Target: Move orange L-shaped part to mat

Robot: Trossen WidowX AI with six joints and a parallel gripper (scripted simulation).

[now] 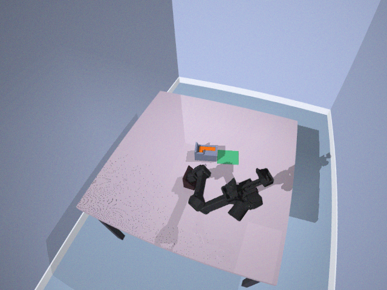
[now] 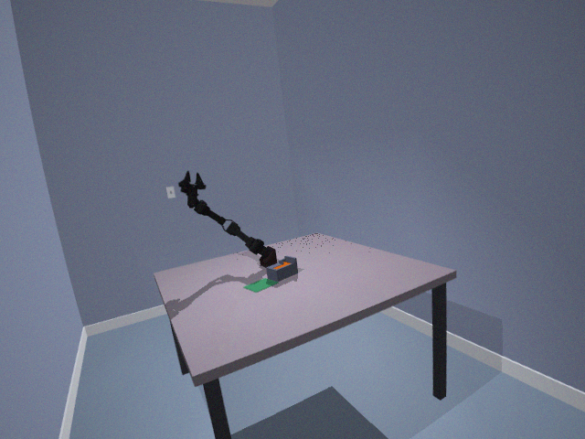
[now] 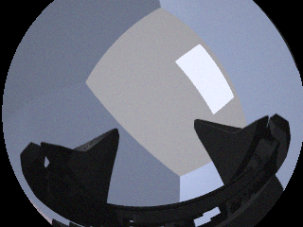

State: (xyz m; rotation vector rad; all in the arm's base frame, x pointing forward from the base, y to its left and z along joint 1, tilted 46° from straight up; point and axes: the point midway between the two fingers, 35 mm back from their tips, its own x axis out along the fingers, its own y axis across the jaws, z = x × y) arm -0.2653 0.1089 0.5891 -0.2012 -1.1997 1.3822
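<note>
Now: the orange L-shaped part 580 mm below my gripper tip, 450 mm ahead of it and 360 mm to the left of it. From my gripper tip the other things lie so: green mat (640 mm below, 500 mm ahead, 200 mm to the left).
</note>
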